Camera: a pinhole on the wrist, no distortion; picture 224 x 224 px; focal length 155.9 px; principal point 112.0 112.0 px. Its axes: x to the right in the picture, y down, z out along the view. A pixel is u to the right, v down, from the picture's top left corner.
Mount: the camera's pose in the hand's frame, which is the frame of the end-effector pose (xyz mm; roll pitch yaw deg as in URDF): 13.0 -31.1 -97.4 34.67 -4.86 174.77
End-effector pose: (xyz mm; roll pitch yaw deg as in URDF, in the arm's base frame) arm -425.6 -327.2 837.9 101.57 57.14 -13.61
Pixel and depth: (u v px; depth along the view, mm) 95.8 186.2 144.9
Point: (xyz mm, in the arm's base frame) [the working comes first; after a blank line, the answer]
In the camera's frame: -15.1 69.0 144.9

-432.0 -383.6 790.5
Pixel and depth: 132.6 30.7 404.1
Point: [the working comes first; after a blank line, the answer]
In the camera's frame: 53.4 -210.7 404.1

-183.5 -582.7 1011.2
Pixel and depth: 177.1 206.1 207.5
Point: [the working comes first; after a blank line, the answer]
In the camera's frame: 86.6 125.2 207.5

-519.7 -454.5 859.1
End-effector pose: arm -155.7 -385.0 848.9 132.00 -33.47 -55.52
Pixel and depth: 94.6 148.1 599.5
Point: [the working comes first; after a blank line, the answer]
In the camera's frame: -66.9 138.8 599.5

-418.6 -833.0 784.4
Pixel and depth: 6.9 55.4 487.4
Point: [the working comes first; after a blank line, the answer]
In the camera's frame: -328.6 -177.0 487.4

-316.0 -802.8 1195.8
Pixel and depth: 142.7 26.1 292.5
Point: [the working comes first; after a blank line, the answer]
In the camera's frame: 57.6 -161.2 292.5

-392.4 -433.6 983.1
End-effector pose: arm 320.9 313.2 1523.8 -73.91 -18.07 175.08
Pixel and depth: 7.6 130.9 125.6
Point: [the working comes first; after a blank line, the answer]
In the camera's frame: -84.1 15.2 125.6

209.4 310.7 1542.7
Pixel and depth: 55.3 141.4 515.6
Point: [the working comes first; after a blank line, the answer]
In the camera's frame: -187.5 97.2 515.6

25.3 -57.4 1553.4
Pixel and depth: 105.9 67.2 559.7
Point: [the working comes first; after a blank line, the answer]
In the camera's frame: -21.9 -160.8 559.7

88.1 -40.3 1250.5
